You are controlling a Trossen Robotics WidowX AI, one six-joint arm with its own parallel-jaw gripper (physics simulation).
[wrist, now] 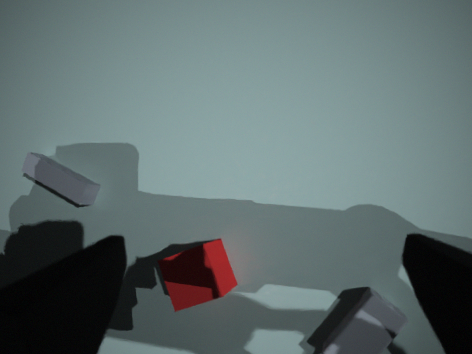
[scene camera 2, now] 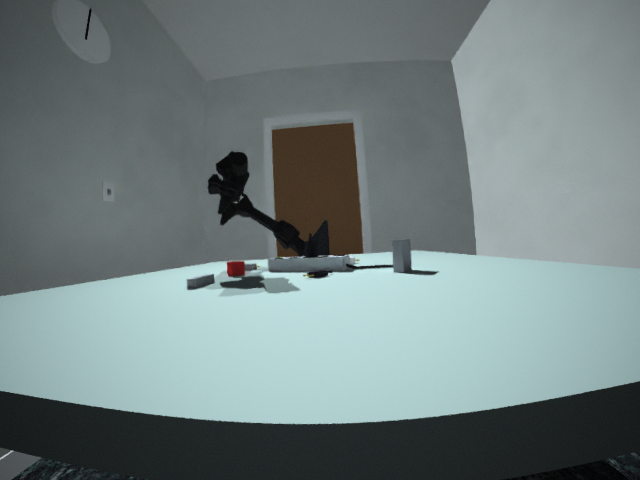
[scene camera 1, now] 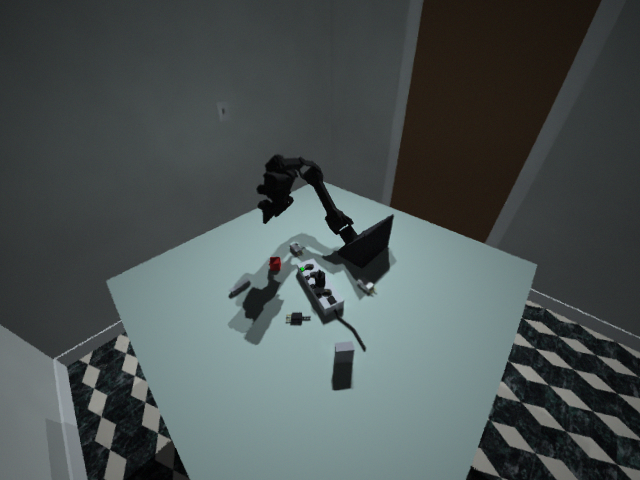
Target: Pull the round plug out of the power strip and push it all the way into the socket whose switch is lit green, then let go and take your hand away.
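Places are measured from the arm's base along level axes (x back, y left, z down), in millimetres.
Pixels of known places: gripper, fingertip midpoint: (wrist: pixel 267 249) (scene camera 2: pixel 220 219) (scene camera 1: pixel 270 220); arm's base, origin of the base link: (scene camera 2: pixel 304 249) (scene camera 1: pixel 352 240).
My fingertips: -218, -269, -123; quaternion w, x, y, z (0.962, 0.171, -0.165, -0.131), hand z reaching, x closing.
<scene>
Ahead of a thing's pixels: the offset from my fingertips to its top centre, as dx, dy, dz. "spot": to the spot under its first point.
The white power strip @(-46, +284, +137) (scene camera 1: pixel 333 308) (scene camera 2: pixel 307 265) lies on the table in front of the arm's base. A dark plug @(-52, +297, +81) (scene camera 1: pixel 320 279) stands upright in its middle part; its round shape is hard to make out. A green-lit switch @(spot: -38, +197, +137) (scene camera 1: pixel 302 269) shows at the strip's far left end, beside a dark socket @(spot: +0, +200, +155) (scene camera 1: pixel 309 267). My gripper (scene camera 1: pixel 262 205) (scene camera 2: pixel 215 204) (wrist: pixel 267 249) is open and empty, high above the table, to the left of the strip in both scene views. The strip and the plug in it do not show in the wrist view.
A red cube @(-66, +66, +139) (scene camera 1: pixel 275 263) (scene camera 2: pixel 235 268) (wrist: pixel 200 275), a grey bar @(-231, +40, +159) (scene camera 1: pixel 239 288) (scene camera 2: pixel 200 281) (wrist: pixel 62 181) and a pale plug @(+62, +74, +157) (scene camera 1: pixel 296 249) (wrist: pixel 365 325) lie left of the strip. A black plug @(-203, +300, +165) (scene camera 1: pixel 296 318) (scene camera 2: pixel 317 274), another pale plug @(+66, +433, +157) (scene camera 1: pixel 366 286) and an upright grey block @(-217, +513, +103) (scene camera 1: pixel 344 353) (scene camera 2: pixel 401 255) are around it.
</scene>
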